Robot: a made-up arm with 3 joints. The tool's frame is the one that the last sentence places.
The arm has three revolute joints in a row. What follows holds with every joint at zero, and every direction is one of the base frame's.
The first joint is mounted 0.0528 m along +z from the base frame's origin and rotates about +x.
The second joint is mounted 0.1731 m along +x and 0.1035 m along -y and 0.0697 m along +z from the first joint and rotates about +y.
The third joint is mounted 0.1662 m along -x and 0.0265 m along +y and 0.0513 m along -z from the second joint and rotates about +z.
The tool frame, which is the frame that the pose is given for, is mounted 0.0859 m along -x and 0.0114 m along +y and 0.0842 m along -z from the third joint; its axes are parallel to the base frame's.
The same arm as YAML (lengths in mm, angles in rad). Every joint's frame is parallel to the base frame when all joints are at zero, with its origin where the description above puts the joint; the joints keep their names.
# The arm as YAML. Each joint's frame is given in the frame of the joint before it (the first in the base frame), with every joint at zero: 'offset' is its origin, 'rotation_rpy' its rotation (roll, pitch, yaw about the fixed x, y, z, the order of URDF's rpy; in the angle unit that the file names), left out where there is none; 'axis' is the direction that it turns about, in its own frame. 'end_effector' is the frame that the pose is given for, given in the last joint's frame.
length_unit: mm
angle_unit: rad
chain:
  - id: joint 1
    offset: [0.0, 0.0, 52.8]
    axis: [1.0, 0.0, 0.0]
  - id: joint 2
    offset: [173.1, -103.5, 69.7]
    axis: [0.0, 1.0, 0.0]
  - id: joint 3
    offset: [-166.2, 26.5, -51.3]
    axis: [0.0, 0.0, 1.0]
end_effector:
  offset: [-85.9, 11.4, -84.2]

